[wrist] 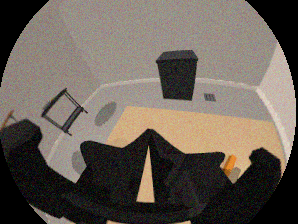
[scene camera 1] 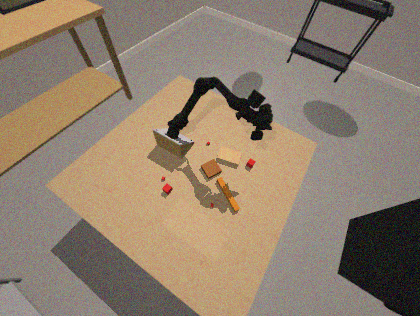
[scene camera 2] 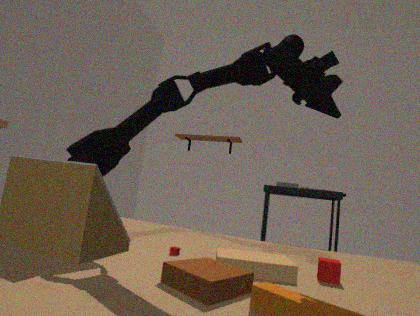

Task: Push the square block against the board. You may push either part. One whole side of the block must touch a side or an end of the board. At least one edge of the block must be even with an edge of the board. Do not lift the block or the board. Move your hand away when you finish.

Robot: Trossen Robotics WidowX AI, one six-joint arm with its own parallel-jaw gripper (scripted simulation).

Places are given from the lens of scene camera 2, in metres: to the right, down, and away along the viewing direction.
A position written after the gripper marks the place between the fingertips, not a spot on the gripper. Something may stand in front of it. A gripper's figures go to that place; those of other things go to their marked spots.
gripper (scene camera 2: 339,117): 0.29, -0.09, 0.58
brown square block (scene camera 2: 204,279): -0.01, 0.15, 0.32
